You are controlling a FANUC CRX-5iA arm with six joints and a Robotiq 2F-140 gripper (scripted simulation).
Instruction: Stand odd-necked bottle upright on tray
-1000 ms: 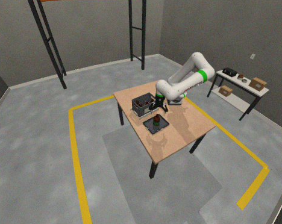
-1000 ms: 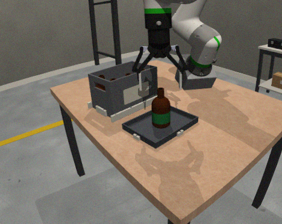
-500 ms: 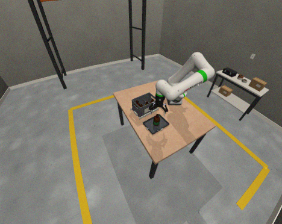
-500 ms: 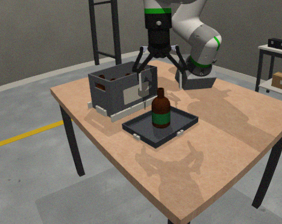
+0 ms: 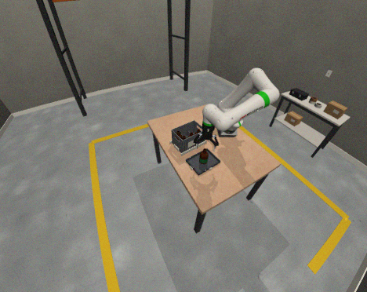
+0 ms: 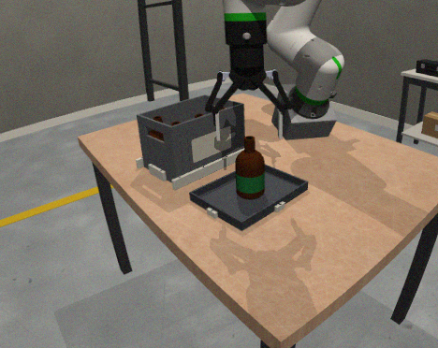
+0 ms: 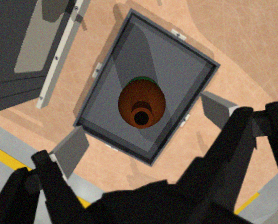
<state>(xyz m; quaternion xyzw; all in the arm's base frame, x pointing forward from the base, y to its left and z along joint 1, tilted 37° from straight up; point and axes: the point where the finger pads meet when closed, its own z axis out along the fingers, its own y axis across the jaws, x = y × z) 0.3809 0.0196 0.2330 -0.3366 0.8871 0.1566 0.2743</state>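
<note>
The bottle is 9 cm below my hand. Round my hand: dark tray (16 cm below); dark grey crate (27 cm to the right, 9 cm below, 2 cm behind).
</note>
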